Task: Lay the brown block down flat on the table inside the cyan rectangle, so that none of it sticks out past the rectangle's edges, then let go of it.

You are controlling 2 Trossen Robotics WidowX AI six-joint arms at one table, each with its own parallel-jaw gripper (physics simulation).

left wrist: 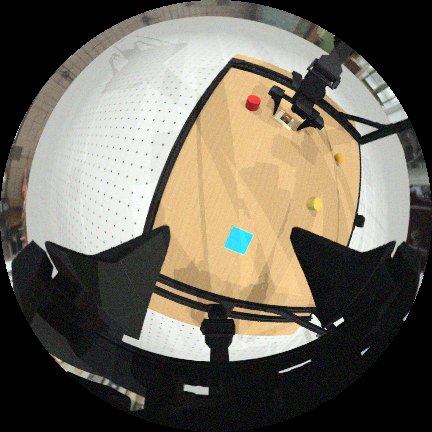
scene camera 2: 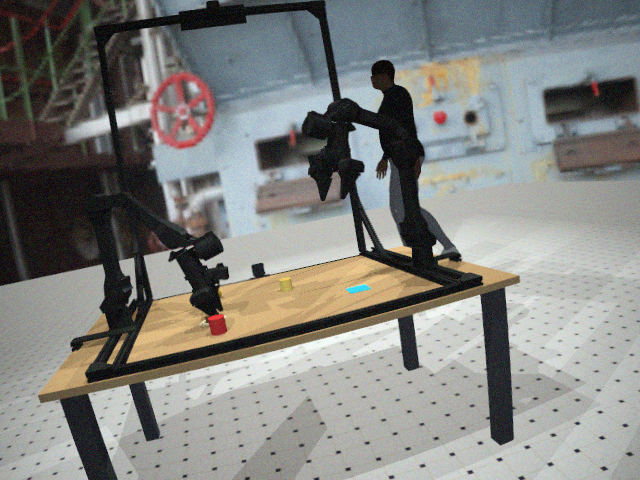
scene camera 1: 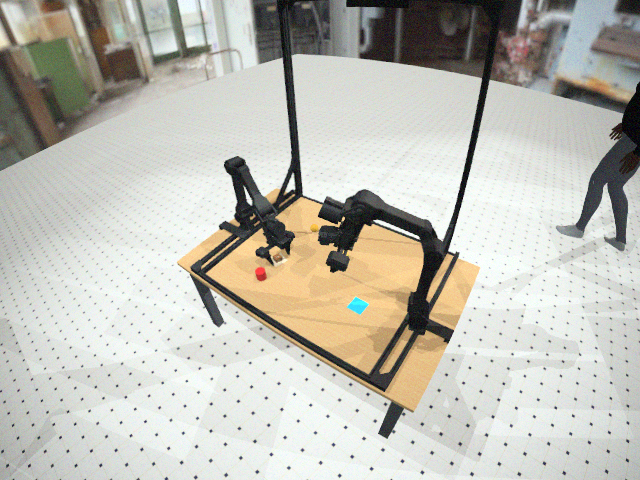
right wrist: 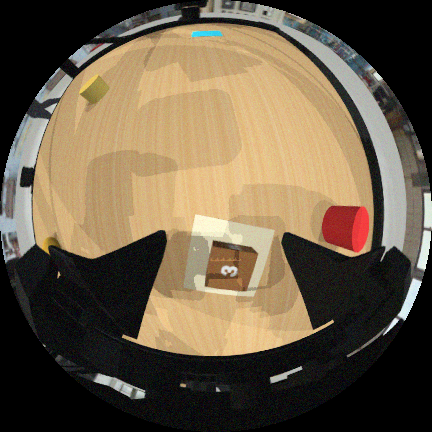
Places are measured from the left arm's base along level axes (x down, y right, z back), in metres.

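Pixels of known places: left gripper, between the fingertips: (left wrist: 233, 232) (scene camera 2: 332, 200); right gripper, between the fingertips: (left wrist: 285, 121) (scene camera 1: 281, 259) (right wrist: 226, 237); left arm's base, origin of its link: (left wrist: 217, 310) (scene camera 2: 424, 263) (scene camera 1: 417, 324); right arm's base, origin of its link: (scene camera 2: 121, 327) (scene camera 1: 246, 227) (right wrist: 200, 382).
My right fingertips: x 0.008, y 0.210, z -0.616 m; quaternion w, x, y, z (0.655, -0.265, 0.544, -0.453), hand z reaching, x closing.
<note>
For each thing: its middle in the pictures, then the offset to it from my right fingertips. "spot": a spot on its surface instead.
- brown block, middle of its body: (right wrist: 229, 265) (left wrist: 285, 117) (scene camera 1: 277, 258) dx +0.001, dy +0.008, dz -0.021 m
- pale square, a spot on its surface: (right wrist: 210, 226) spot: dx +0.010, dy +0.007, dz +0.011 m
- cyan rectangle, a spot on its surface: (right wrist: 207, 34) (left wrist: 241, 232) (scene camera 2: 351, 290) (scene camera 1: 352, 303) spot: dx +0.010, dy -0.152, dz +0.357 m
- red cylinder, middle of its body: (right wrist: 346, 226) (scene camera 2: 217, 324) (left wrist: 252, 102) (scene camera 1: 260, 274) dx -0.010, dy -0.112, dz -0.050 m
- yellow cylinder, middle of its body: (right wrist: 93, 88) (scene camera 2: 286, 284) (left wrist: 313, 203) dx -0.009, dy +0.077, dz +0.268 m
- small orange ball, middle of its body: (right wrist: 51, 249) (left wrist: 338, 157) (scene camera 1: 314, 228) dx -0.009, dy +0.238, dz +0.083 m
The brown block (scene camera 1: 278, 257) (left wrist: 286, 118) (right wrist: 231, 267), marked with a white 3, sits on a pale square (right wrist: 210, 226) on the table. The cyan rectangle (scene camera 1: 357, 305) (scene camera 2: 358, 288) (left wrist: 238, 240) (right wrist: 207, 34) lies on the table well away from the block, with nothing on it. My right gripper (scene camera 1: 277, 256) (right wrist: 226, 237) is open, with its fingers apart on either side above the block. In scene camera 2 the right gripper and the red cylinder largely hide the block. My left gripper (scene camera 2: 333, 199) (left wrist: 233, 232) is open and empty, high above the table.
A red cylinder (scene camera 1: 261, 273) (scene camera 2: 217, 324) (left wrist: 253, 103) (right wrist: 345, 227) stands close beside the right gripper. A yellow cylinder (scene camera 2: 285, 284) (left wrist: 314, 203) (right wrist: 94, 90) and a small orange ball (scene camera 1: 314, 227) (left wrist: 338, 158) are farther back. A black frame (scene camera 1: 289, 336) runs along the table's edges.
</note>
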